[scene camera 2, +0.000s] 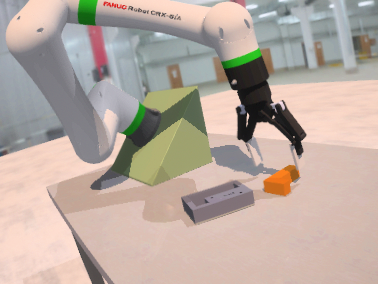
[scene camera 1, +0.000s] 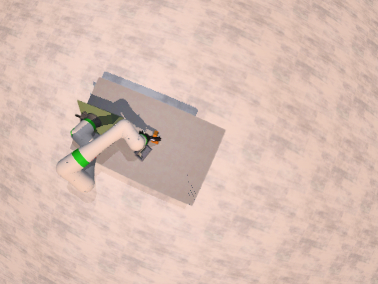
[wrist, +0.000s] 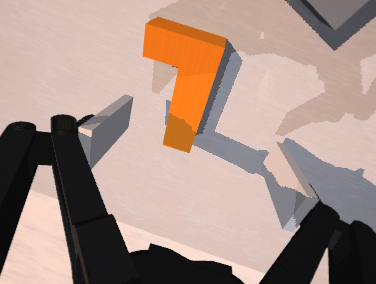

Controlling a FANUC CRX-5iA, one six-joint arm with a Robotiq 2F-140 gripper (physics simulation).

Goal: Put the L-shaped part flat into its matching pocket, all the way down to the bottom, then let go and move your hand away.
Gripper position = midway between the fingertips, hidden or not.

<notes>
My gripper [scene camera 2: 278,164] is open, holding nothing. Also in view: an orange L-shaped part [wrist: 197,53].
My gripper also shows in the wrist view [wrist: 200,134].
</notes>
